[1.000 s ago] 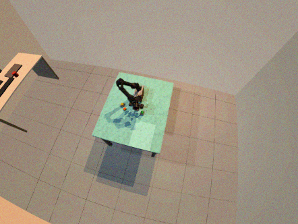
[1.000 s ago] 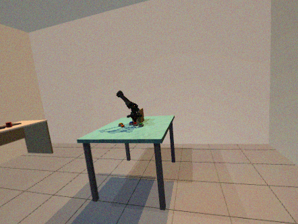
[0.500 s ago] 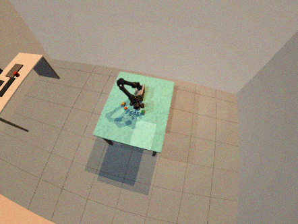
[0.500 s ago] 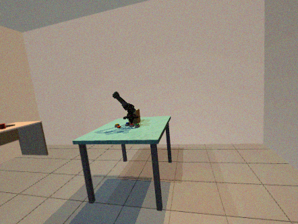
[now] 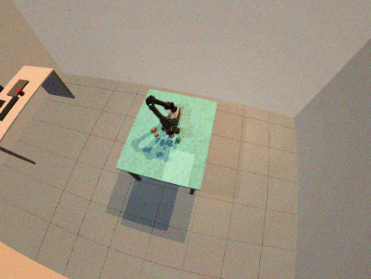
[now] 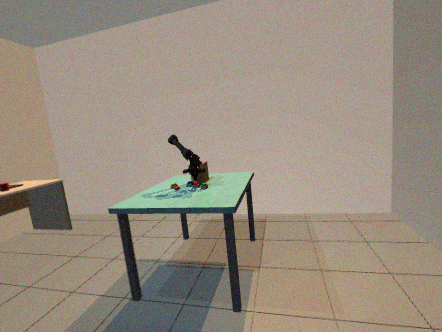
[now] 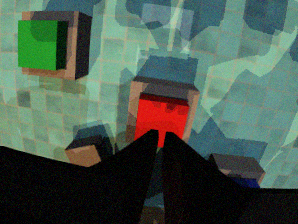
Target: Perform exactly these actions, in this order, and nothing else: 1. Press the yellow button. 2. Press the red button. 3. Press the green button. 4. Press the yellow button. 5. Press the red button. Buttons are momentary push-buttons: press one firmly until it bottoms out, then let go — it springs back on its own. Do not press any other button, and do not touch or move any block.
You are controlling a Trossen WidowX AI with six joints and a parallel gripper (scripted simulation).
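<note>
My gripper tip is now 3 cm above the red button. Also, from my gripper tip: green button (8 cm to the left, 5 cm ahead, 3 cm below); then yellow button (21 cm to the right, 3 cm below, 3 cm behind); then orange block (16 cm to the right, 5 cm below, 2 cm ahead).
</note>
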